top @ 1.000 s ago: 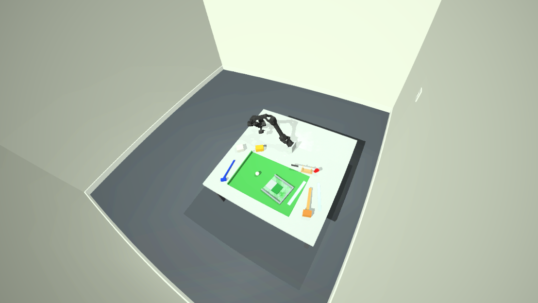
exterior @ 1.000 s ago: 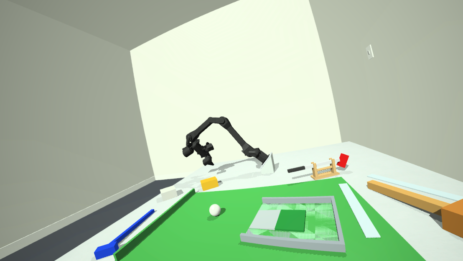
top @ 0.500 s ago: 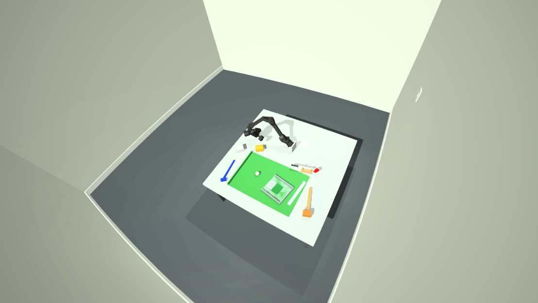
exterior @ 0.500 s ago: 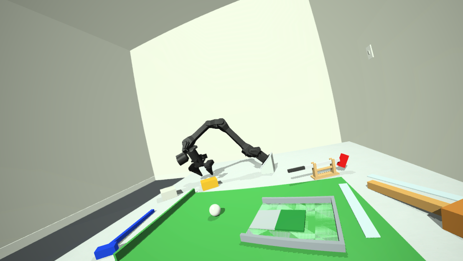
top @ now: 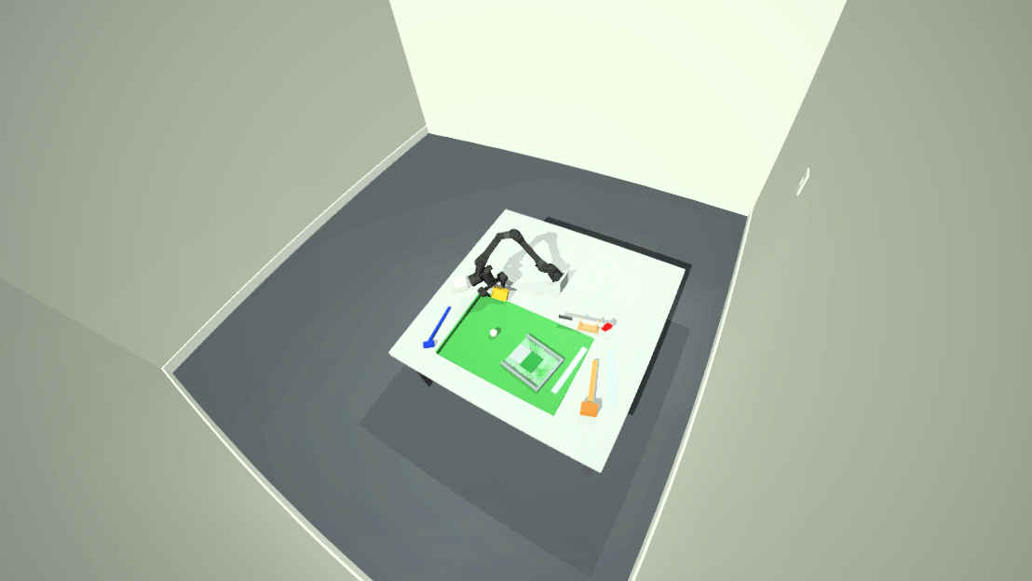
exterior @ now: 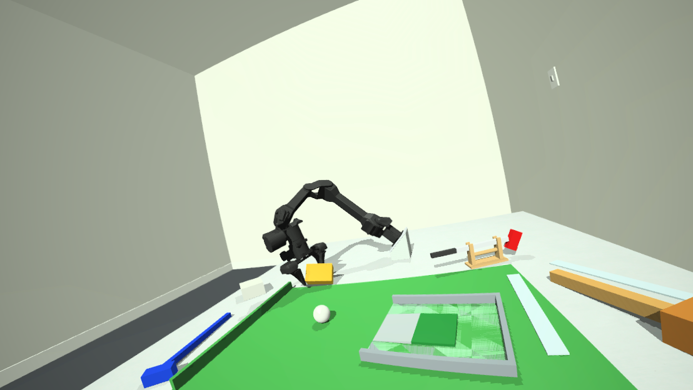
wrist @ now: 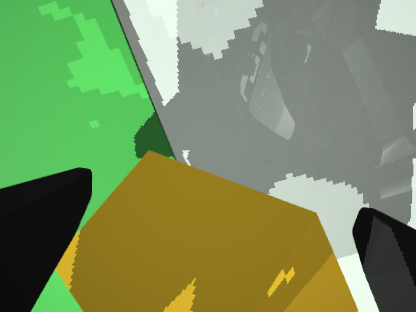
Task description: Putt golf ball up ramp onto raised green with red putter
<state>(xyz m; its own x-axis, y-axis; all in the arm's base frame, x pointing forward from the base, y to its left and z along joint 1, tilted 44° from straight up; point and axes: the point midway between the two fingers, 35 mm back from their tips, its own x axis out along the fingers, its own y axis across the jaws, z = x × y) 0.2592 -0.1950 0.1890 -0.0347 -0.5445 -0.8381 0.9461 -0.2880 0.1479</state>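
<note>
Right now the yellow block is 10 mm ahead of my gripper tip, 30 mm to the left of it and 20 mm above it. From my gripper tip the other things lie so: white block (70 mm ahead, 240 mm to the right); green mat (220 mm ahead, 290 mm to the left, 20 mm below); white golf ball (230 mm ahead, 150 mm to the left).
</note>
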